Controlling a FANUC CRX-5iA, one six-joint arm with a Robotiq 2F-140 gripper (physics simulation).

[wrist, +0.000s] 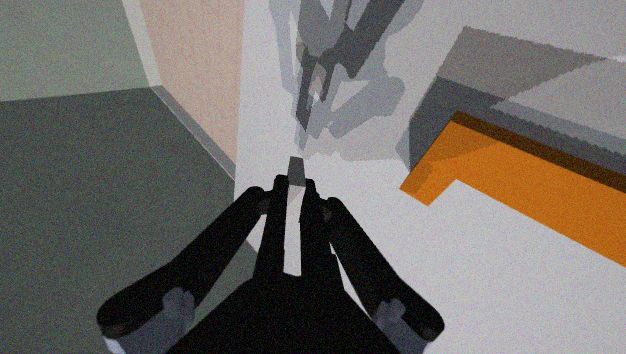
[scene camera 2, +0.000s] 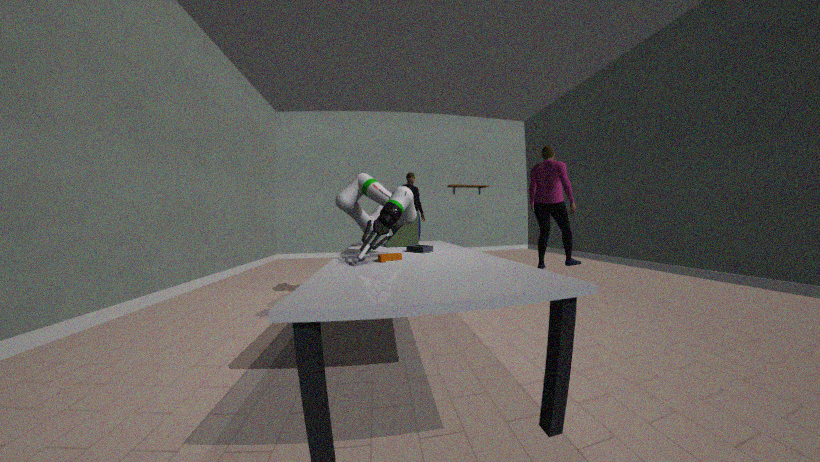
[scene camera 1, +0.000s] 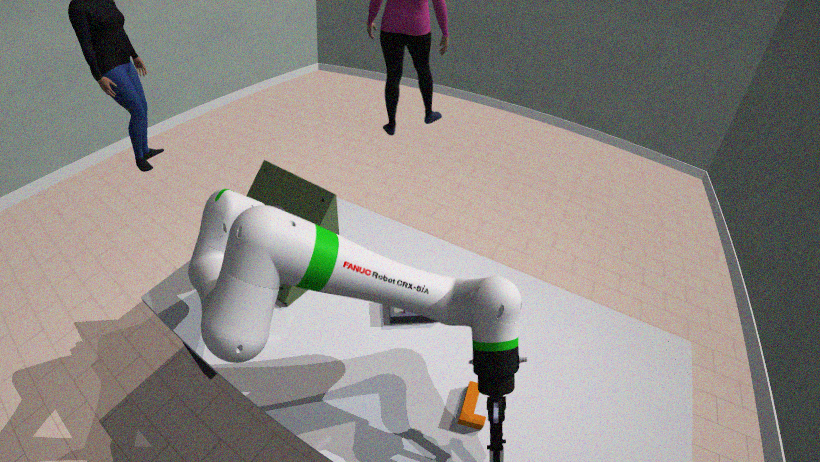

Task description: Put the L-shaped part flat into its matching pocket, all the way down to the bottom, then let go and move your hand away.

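Pixels of known places: gripper, fingertip midpoint: point(wrist: 294, 168) point(scene camera 2: 358, 258); arm's base, origin of the base link: point(scene camera 2: 400, 227).
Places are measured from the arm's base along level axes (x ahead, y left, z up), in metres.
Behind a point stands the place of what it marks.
The orange L-shaped part point(scene camera 1: 469, 404) @[y -0.180, x 0.730, z -0.112 m] point(scene camera 2: 390, 257) @[y -0.169, x 0.745, z -0.127 m] point(wrist: 525, 185) @[y -0.175, x 0.730, z -0.112 m] lies flat on the white table point(scene camera 1: 608, 367) @[y 0.101, x 1.074, z -0.142 m] point(scene camera 2: 459, 286) @[y -0.037, x 1.240, z -0.142 m]. My gripper point(scene camera 2: 360, 259) @[y -0.315, x 0.848, z -0.109 m] point(wrist: 294, 168) @[y -0.315, x 0.848, z -0.109 m] is shut and empty, tilted, with its fingertips low over the table beside the part. In the wrist view the part is to the right of the fingers, apart from them. In scene camera 1 the fingers run down past the bottom edge of the frame. A dark tray point(scene camera 1: 408, 321) @[y -0.006, x 0.481, z -0.131 m] point(scene camera 2: 419, 249) @[y 0.026, x 0.532, z -0.121 m] stands farther back on the table. The arm hides much of it, and the matching pocket cannot be made out.
A dark green box point(scene camera 1: 292, 192) @[y 0.090, x 0.021, z 0.091 m] point(scene camera 2: 404, 236) @[y 0.004, x 0.166, z -0.065 m] stands by the arm's base. A person in a pink top point(scene camera 1: 405, 17) point(scene camera 2: 549, 180) and one in a black top point(scene camera 1: 103, 34) point(scene camera 2: 413, 195) are on the floor beyond the table.
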